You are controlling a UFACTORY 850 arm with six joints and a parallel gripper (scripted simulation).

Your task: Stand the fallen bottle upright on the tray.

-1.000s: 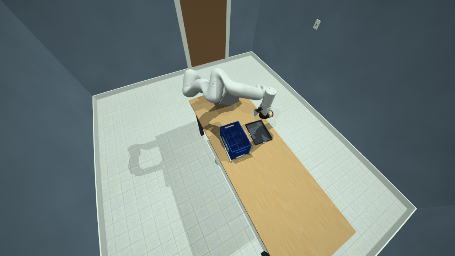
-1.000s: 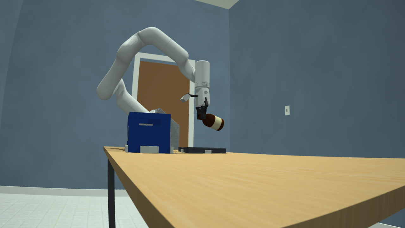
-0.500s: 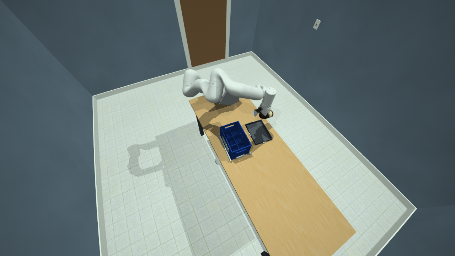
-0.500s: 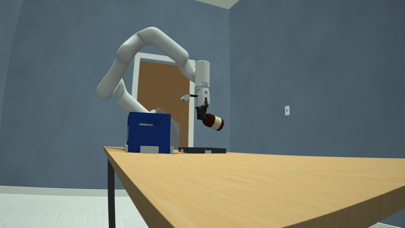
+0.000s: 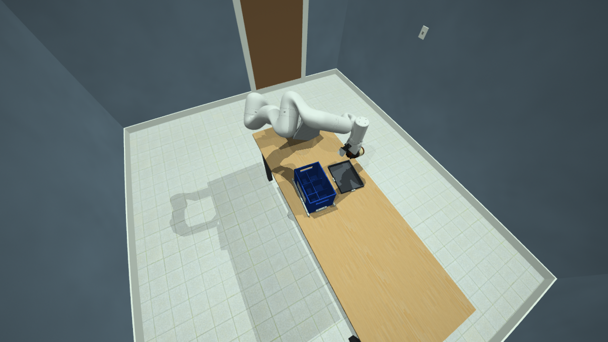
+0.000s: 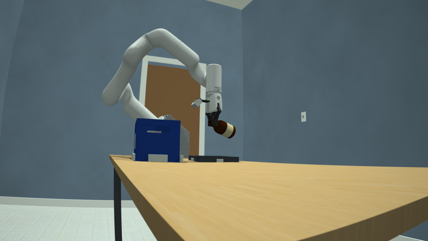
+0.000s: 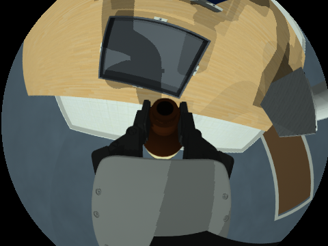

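Right now the bottle is 10 mm behind my hand, 50 mm to the left of it and 20 mm below it. The rest, counted from my hand: dark tray (60 mm ahead, 20 mm to the right, 190 mm below); then blue crate (80 mm ahead, 320 mm to the right, 120 mm below).
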